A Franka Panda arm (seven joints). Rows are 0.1 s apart.
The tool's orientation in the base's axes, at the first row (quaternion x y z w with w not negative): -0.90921 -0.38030 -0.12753 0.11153
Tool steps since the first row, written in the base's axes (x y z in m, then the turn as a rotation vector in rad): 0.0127 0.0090 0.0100 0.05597 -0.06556 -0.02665; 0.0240 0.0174 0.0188 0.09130 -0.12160 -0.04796; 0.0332 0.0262 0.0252 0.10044 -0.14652 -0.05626; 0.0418 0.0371 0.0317 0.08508 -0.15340 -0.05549; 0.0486 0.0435 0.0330 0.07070 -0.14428 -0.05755
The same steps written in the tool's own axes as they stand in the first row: 0.0177 0.0019 -0.0049 -0.01395 0.08808 0.01370; 0.0338 0.0034 -0.0090 -0.03390 0.15421 0.02218; 0.0479 0.0033 -0.0110 -0.04686 0.17876 0.02387; 0.0630 0.0013 -0.0126 -0.06159 0.17234 0.01883; 0.0723 0.0017 -0.0109 -0.06595 0.15595 0.02139
